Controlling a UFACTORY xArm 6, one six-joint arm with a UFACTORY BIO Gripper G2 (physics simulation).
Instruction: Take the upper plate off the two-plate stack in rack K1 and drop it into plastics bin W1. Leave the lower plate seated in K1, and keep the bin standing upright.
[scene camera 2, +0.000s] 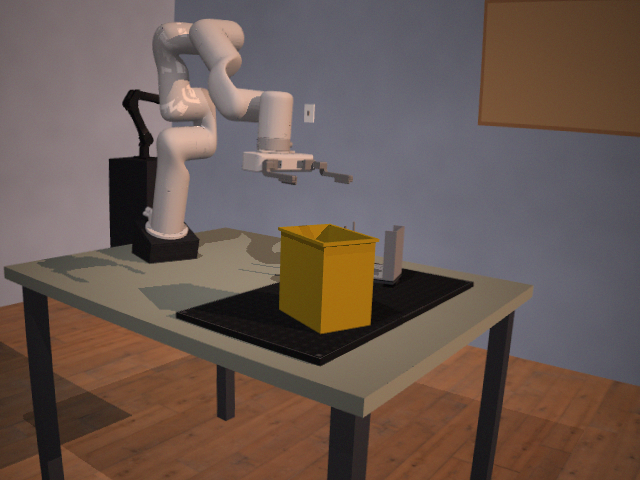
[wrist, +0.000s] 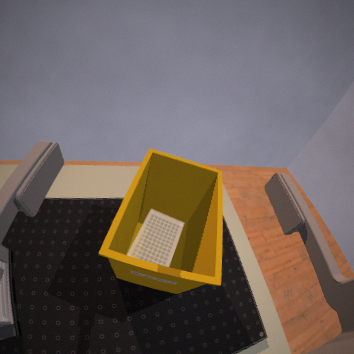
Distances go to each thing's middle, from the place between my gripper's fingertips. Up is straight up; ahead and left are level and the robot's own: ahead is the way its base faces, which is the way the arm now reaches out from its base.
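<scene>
Gridded plate (wrist: 156, 240): 27 cm below my hand, 4 cm to the right of it, 4 cm ahead of it. Yellow plastics bin W1 (scene camera 2: 326, 272): 19 cm below my hand, 3 cm ahead of it and 4 cm to the right of it.
</scene>
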